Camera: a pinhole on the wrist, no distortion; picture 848 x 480 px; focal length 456.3 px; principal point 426.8 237.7 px. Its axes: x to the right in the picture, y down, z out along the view. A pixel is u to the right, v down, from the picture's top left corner.
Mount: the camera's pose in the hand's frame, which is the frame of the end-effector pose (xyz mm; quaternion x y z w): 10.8 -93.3 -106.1 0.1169 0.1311 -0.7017 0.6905
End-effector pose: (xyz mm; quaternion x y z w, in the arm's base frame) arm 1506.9 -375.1 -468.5 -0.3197 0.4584 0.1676 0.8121
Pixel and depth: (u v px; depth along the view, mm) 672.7 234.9 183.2
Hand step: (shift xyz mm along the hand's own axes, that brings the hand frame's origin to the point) 10.9 -249.2 31.8
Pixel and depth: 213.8 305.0 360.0
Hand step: 73.2 -60.6 288.5
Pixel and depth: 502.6 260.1 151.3
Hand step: 20.3 -169.2 27.0
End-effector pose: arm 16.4 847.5 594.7 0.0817 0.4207 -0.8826 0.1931
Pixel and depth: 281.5 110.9 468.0
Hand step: -108.4 -113.5 387.4
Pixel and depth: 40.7 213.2 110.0
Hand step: 8.5 -43.9 29.4
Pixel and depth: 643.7 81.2 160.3
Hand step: -42.9 -219.5 19.3
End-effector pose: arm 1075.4 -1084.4 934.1 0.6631 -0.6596 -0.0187 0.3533
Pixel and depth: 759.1 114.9 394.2
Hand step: -94.0 -497.6 167.1
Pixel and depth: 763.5 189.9 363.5
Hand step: -26.2 -470.1 143.3
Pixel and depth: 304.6 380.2 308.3
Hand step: 113.9 -123.5 209.5
